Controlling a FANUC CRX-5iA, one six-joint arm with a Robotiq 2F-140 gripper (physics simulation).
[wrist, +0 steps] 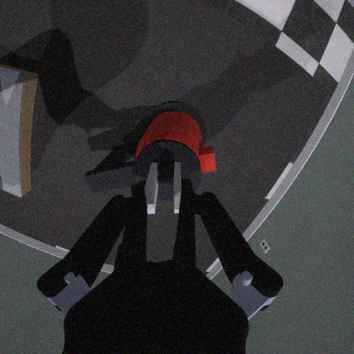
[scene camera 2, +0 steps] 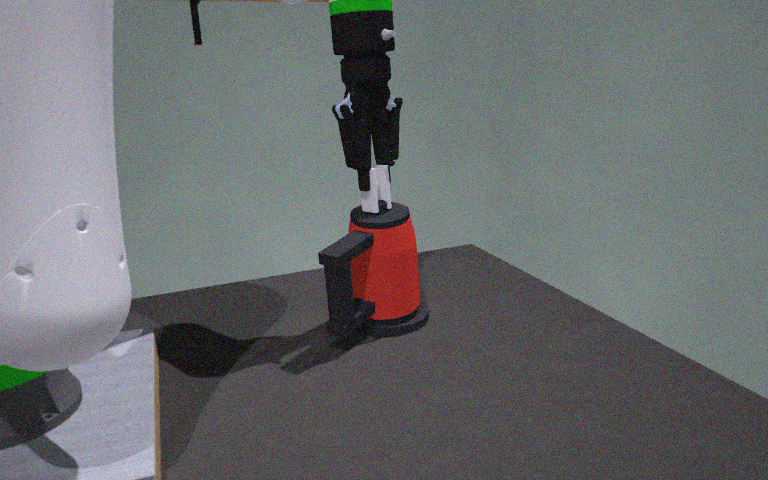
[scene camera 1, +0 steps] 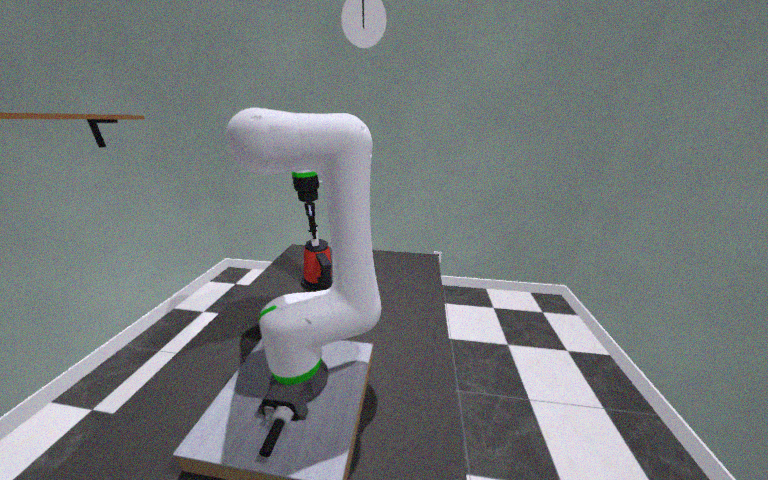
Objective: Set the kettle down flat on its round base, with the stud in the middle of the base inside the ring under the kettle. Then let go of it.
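The red kettle point(scene camera 1: 313, 264) point(scene camera 2: 391, 271) point(wrist: 172, 127) is upright, with its black handle point(scene camera 2: 338, 291) point(wrist: 112, 177) on the left in the second scene view. Its underside is at the round dark base point(scene camera 2: 417, 322), with no clear gap showing in that view. The base sticks out a little around the kettle at the right and front. The stud and the ring are hidden, so whether they are engaged cannot be seen. My gripper point(scene camera 1: 314, 241) point(scene camera 2: 377, 202) point(wrist: 166, 172) points down and is shut on the knob of the kettle's black lid point(scene camera 2: 362, 218).
The base and kettle are on the dark table point(scene camera 1: 410, 316) point(scene camera 2: 538, 367). The arm's pale mounting board point(scene camera 1: 237, 435) point(scene camera 2: 127, 390) point(wrist: 11, 135) is at the near side in the first scene view. A wall shelf point(scene camera 1: 50, 116) is at the left. Arm shadows cross the table beside the kettle.
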